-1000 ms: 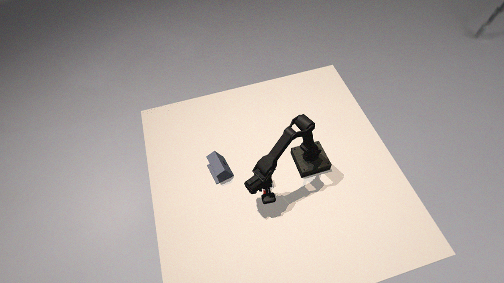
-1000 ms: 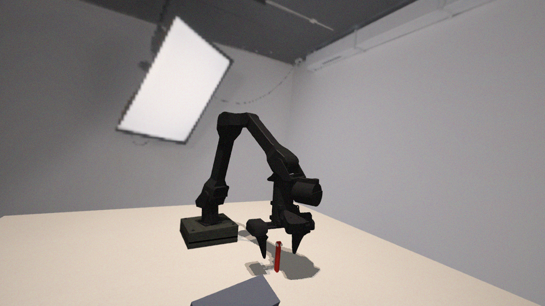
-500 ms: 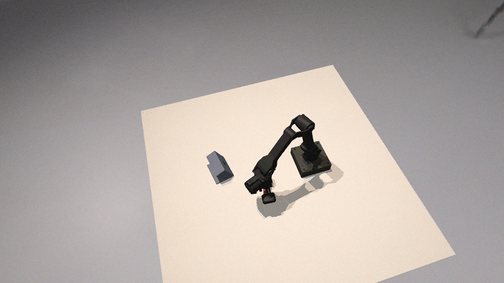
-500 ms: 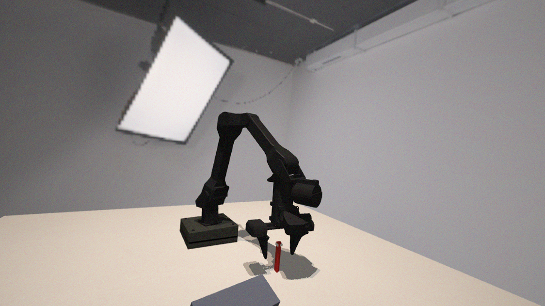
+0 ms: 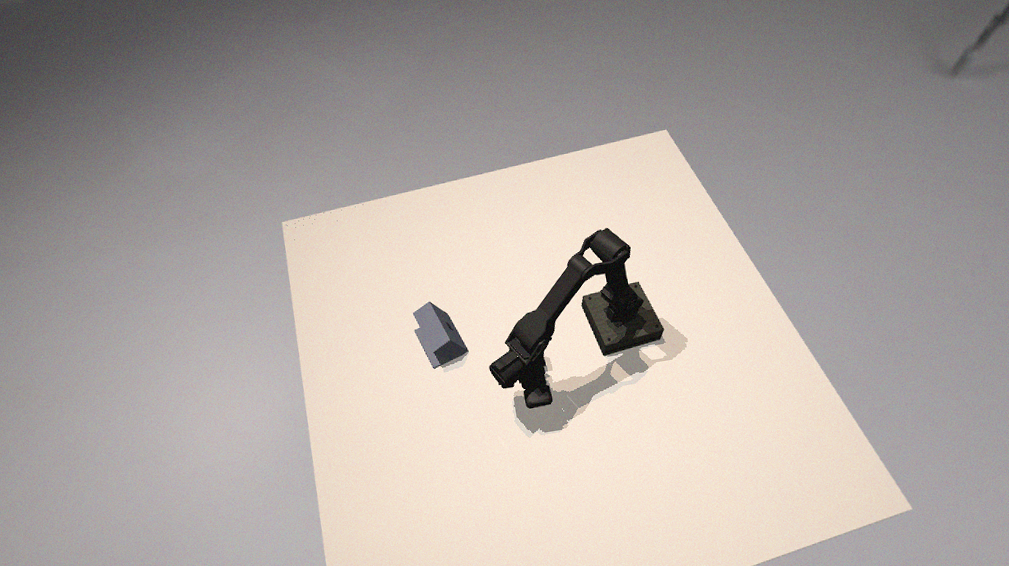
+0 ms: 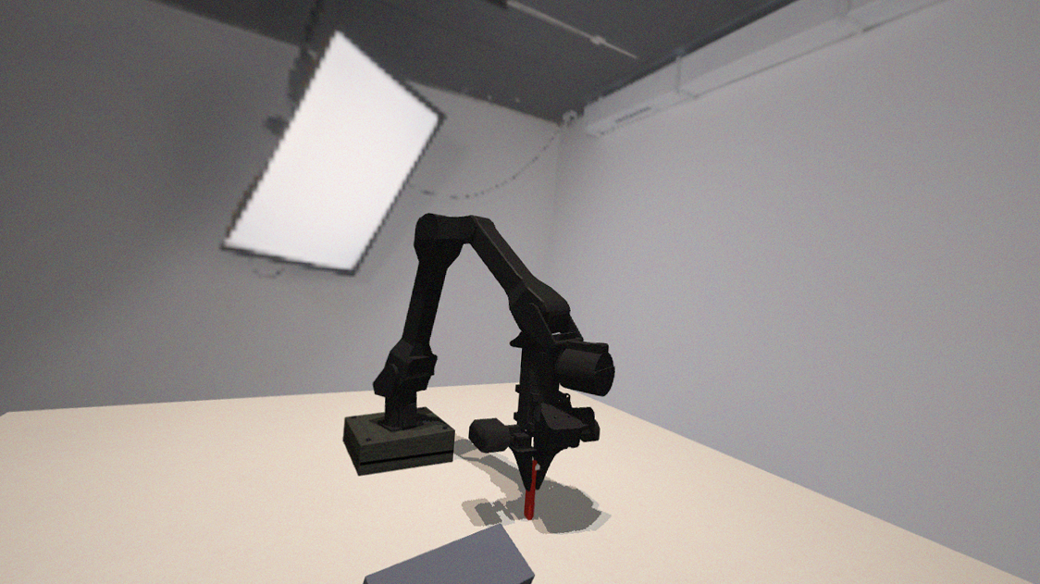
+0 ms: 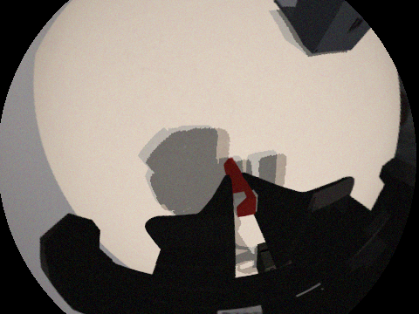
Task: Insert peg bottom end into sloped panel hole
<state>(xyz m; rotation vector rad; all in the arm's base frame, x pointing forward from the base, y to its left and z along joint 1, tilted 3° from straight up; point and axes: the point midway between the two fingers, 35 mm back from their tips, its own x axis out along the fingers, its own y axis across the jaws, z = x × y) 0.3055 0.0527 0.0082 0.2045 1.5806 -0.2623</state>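
Right now my gripper tip is 24 cm to the left of the grey sloped panel, 14 cm short of it and 1 cm below it. From my gripper tip the other things lie so: thin red peg 2 cm above.
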